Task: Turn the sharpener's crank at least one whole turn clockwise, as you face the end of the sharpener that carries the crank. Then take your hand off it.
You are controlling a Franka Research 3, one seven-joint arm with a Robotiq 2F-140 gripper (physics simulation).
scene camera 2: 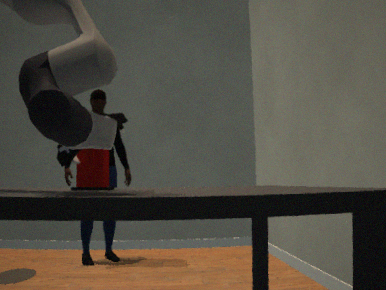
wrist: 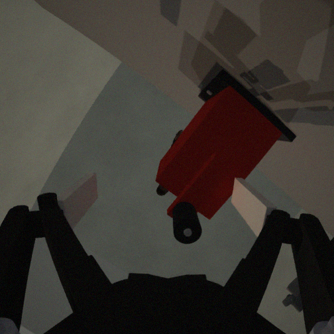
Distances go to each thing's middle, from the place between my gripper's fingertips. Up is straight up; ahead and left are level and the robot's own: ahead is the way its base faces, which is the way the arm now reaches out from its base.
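Labels:
There's the red sharpener (scene camera 2: 89, 177), and my hand is 6 cm above it, 4 cm to the right of it and 2 cm past it.

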